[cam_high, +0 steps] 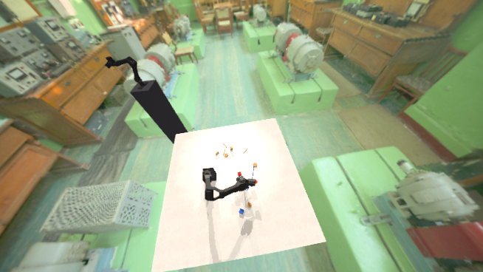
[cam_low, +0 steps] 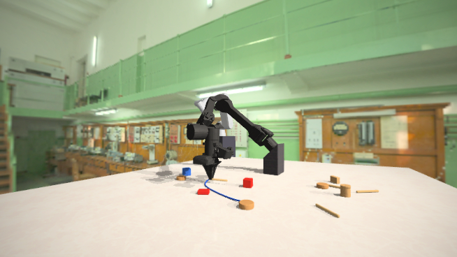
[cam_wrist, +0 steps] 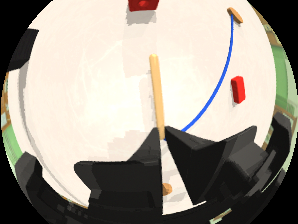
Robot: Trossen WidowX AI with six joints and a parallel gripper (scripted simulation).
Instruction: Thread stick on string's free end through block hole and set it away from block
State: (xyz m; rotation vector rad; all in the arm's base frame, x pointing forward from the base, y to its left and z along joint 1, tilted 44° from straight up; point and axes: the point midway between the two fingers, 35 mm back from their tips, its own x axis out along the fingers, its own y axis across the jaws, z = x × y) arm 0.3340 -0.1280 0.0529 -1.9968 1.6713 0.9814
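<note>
Right now the red cube is 14 cm to the left of my gripper tip and 4 cm behind it. Round my gripper tip: thin wooden stick 1 cm to the left; flat red piece 11 cm ahead, 7 cm to the left, 1 cm below; blue cube 19 cm to the right, 3 cm behind.
</note>
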